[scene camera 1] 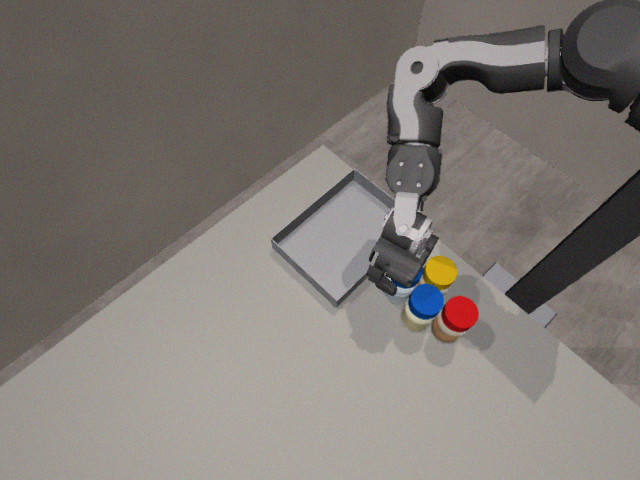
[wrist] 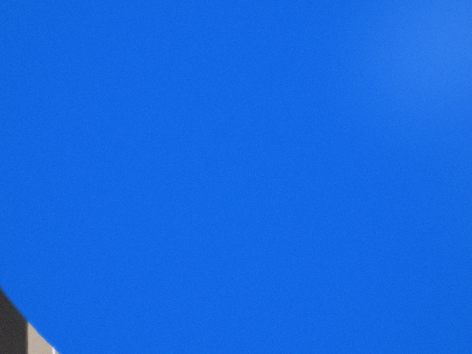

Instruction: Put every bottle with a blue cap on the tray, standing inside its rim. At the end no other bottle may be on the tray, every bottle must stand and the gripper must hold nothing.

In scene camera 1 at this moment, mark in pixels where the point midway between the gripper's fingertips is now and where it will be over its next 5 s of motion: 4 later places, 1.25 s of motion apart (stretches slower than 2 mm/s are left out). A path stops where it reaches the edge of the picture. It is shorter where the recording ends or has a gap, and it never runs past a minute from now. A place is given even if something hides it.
The gripper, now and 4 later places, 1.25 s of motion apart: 390, 272; 404, 237; 373, 167; 359, 168; 349, 176
